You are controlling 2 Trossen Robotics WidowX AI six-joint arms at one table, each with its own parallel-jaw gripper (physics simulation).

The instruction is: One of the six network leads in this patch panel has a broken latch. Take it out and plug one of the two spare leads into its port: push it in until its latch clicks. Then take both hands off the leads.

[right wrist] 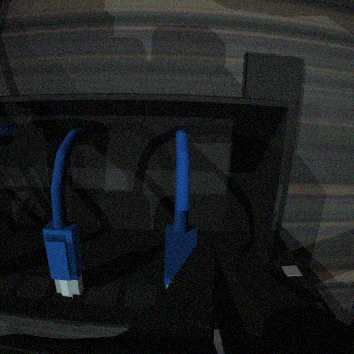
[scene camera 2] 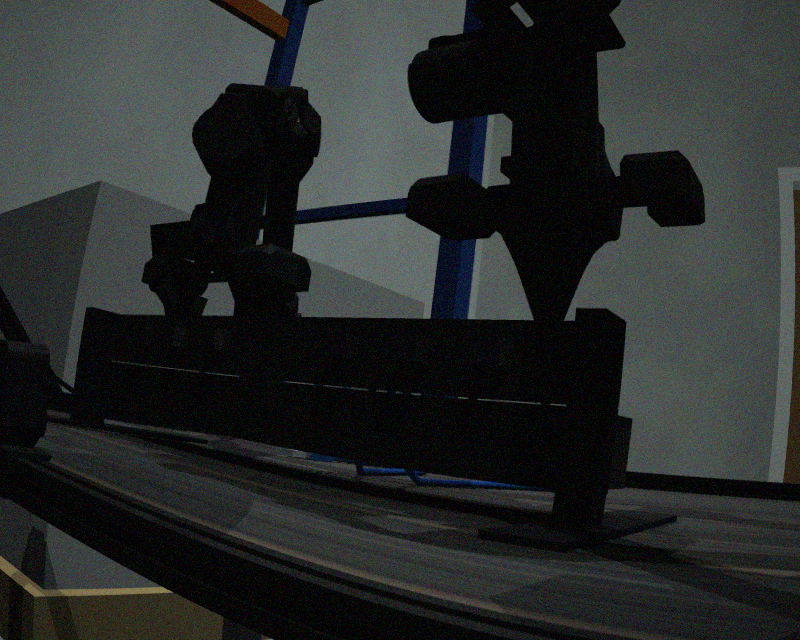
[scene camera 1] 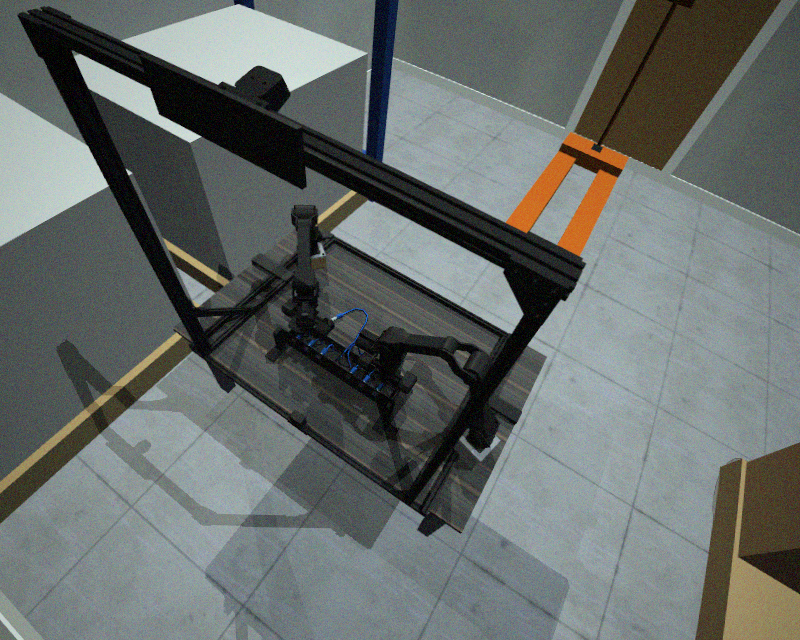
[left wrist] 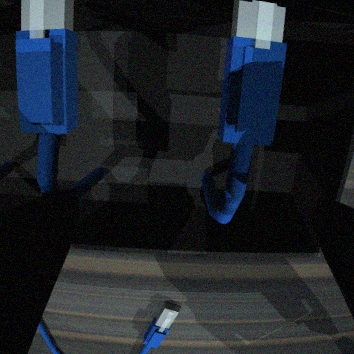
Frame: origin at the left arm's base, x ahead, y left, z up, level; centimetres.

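Seen in the pictures: left gripper, between the fingertips: [scene camera 1: 309, 331] [left wrist: 200, 206]; right gripper, between the fingertips: [right wrist: 209, 250] [scene camera 1: 385, 383]; left arm's base, origin of its link: [scene camera 1: 311, 249]; right arm's base, origin of its link: [scene camera 1: 478, 439].
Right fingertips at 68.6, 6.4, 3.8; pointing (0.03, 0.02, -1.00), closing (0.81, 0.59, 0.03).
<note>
Offsets run from my right fingertips to a thing's middle, as dx, dy, dz. "pt": to the spot under its first point. Level surfaces: height alone.
The black patch panel @[-15.1, -9.7, -6.5] [scene camera 1: 343, 363] [scene camera 2: 398, 381] [right wrist: 260, 147] stands on the wooden table, with blue network leads plugged in along it. In the left wrist view two blue plugs @[pt -23.3, -18.5, -1.2] [left wrist: 43, 81] @[pt -27.4, -21.3, -1.2] [left wrist: 254, 91] sit in their ports, and a spare lead's plug @[-36.8, -5.0, -9.6] [left wrist: 162, 322] lies on the table below. In the right wrist view there is one whole plug @[pt -4.0, -4.7, -1.2] [right wrist: 63, 260]. A second plug @[pt -0.4, -1.3, -1.2] [right wrist: 179, 251] is partly hidden by my dark fingers. My right gripper [scene camera 1: 389, 376] [scene camera 2: 550, 310] is shut to a point at the panel's top, near its right end. My left gripper [scene camera 1: 302, 318] [scene camera 2: 222, 299] is open over the left end.
A black gantry frame [scene camera 1: 436, 210] spans the table @[dz -10.7] [scene camera 1: 436, 318]. A blue post [scene camera 1: 381, 76] [scene camera 2: 461, 191] stands behind it. A blue lead @[pt -38.2, +1.7, -10.3] [scene camera 1: 354, 315] arcs up behind the panel. Loose blue cable @[pt -18.4, +2.2, -10.2] [scene camera 2: 442, 480] lies on the table beneath the panel.
</note>
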